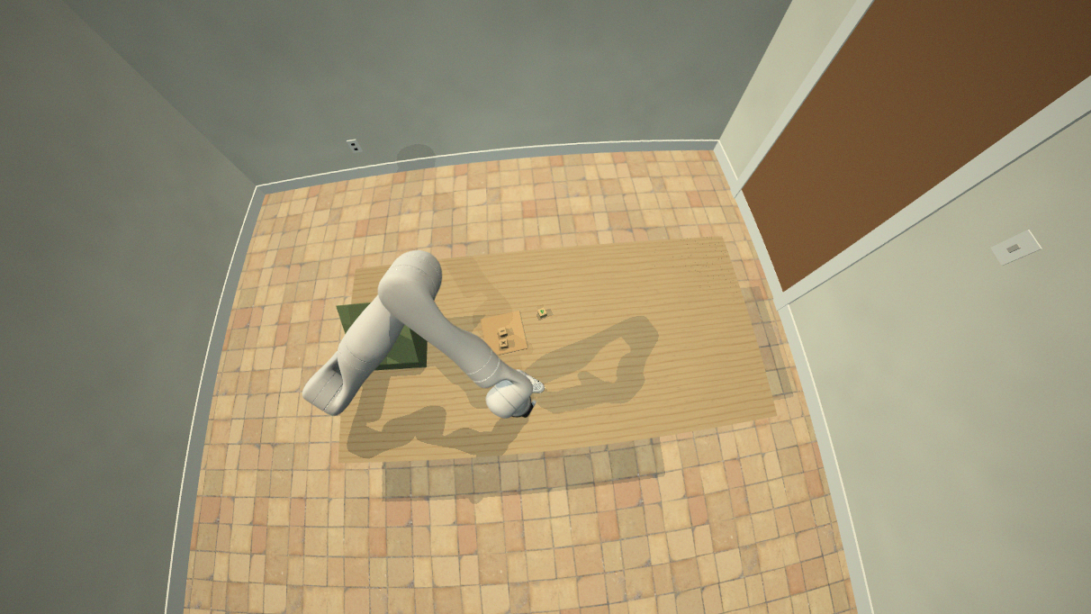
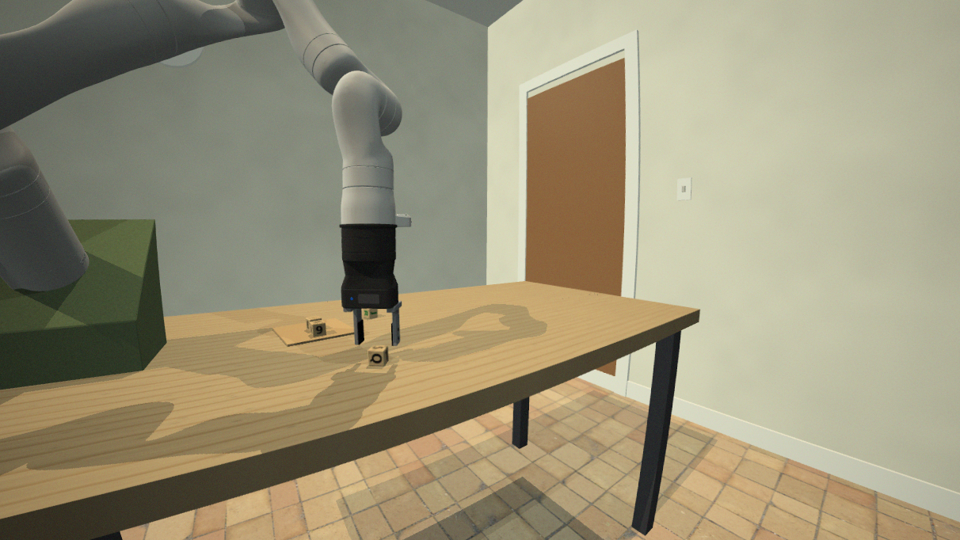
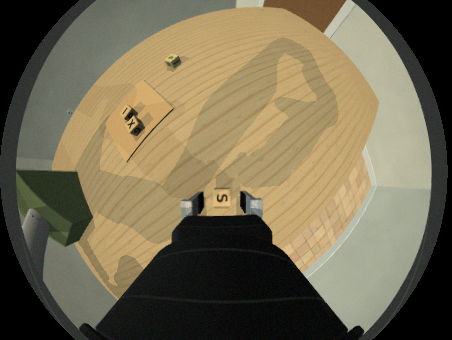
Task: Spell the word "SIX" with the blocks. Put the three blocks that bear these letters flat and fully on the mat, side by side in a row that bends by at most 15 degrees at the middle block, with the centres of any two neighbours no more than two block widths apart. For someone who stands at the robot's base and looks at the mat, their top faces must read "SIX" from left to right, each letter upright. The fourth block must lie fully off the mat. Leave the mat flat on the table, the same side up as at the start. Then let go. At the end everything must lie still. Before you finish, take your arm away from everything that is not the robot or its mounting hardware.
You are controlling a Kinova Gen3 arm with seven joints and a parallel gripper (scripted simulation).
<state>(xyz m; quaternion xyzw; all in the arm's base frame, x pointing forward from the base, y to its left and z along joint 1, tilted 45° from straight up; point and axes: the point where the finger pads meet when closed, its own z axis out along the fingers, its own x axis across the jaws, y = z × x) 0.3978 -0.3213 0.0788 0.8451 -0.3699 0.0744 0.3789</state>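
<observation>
Right now my hand is 4 cm above the tan block. The rest, counted from my hand: tan mat 24 cm to the left, 5 cm below, 2 cm behind.
</observation>
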